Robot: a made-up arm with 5 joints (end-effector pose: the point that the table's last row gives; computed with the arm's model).
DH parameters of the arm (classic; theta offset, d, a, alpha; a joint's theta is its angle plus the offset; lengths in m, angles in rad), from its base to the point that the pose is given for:
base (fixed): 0 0.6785 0.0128 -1.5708
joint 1: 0 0.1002 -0.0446 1.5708
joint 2: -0.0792 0 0.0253 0
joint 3: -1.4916 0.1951 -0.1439 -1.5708
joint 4: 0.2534 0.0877 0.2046 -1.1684
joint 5: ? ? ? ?
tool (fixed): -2.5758 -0.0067 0 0
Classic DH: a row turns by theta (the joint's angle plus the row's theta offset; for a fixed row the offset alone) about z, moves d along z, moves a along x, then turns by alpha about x.
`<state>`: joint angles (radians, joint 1 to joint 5).
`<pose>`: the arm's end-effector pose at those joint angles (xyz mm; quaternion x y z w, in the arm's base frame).
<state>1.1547 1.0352 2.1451 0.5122 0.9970</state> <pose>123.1 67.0 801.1 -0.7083 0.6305 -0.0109 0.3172</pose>
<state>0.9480 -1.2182 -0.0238 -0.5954 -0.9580</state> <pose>167.3 50.8 970.8 0.3539 -0.1518 0.9229 0.0015</pose>
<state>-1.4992 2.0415 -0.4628 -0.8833 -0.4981</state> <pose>-317.6 92.0 688.4 0.1868 -0.5768 -0.1856 0.7733</pose>
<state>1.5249 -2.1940 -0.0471 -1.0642 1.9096</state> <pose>335.3 -92.6 743.7 -0.2649 0.9502 0.1598 0.0364</pose>
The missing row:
joint 5: -1.3317 -0.0519 -0.1122 -2.2803
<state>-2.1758 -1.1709 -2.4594 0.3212 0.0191</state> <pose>-66.6 62.9 611.1 -0.1532 -0.3962 -0.4406 0.7908</pose>
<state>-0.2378 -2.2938 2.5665 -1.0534 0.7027</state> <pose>-125.9 163.5 941.5 0.5598 0.0265 -0.8024 0.2050</pose>
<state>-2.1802 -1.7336 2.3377 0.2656 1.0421</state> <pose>-109.2 137.3 545.0 0.7746 0.4232 -0.1263 0.4527</pose>
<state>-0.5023 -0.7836 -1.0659 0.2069 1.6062</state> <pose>-108.4 -25.1 843.7 -0.5000 -0.1228 -0.2812 0.8098</pose>
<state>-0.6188 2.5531 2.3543 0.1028 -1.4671</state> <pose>-224.1 56.5 648.4 0.5677 0.1044 -0.7590 0.3012</pose>
